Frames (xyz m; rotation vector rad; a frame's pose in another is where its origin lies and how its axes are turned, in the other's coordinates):
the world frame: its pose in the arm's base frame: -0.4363 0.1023 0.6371 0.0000 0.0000 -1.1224
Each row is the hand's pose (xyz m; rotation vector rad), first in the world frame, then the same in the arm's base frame.
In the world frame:
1: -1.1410 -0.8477 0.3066 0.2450 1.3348 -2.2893
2: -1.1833 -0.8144 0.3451 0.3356 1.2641 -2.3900
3: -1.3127 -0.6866 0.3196 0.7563 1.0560 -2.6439
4: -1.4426 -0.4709 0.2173 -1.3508 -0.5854 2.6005
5: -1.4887 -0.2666 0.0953 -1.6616 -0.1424 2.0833
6: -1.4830 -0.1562 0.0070 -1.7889 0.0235 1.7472
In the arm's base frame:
1: -1.6948 0.7630 0.9437 -0.9152 -0.9968 2.2785
2: -1.6832 0.8156 0.9822 -0.9206 -0.8578 2.2420
3: -1.6241 0.9876 0.9567 -1.0311 -0.4215 2.0518
4: -1.4860 1.1981 0.8544 -1.1608 0.1781 1.6588
5: -1.3219 1.3283 0.7324 -1.2509 0.6444 1.1993
6: -1.2200 1.3710 0.6441 -1.3110 0.8484 0.9056

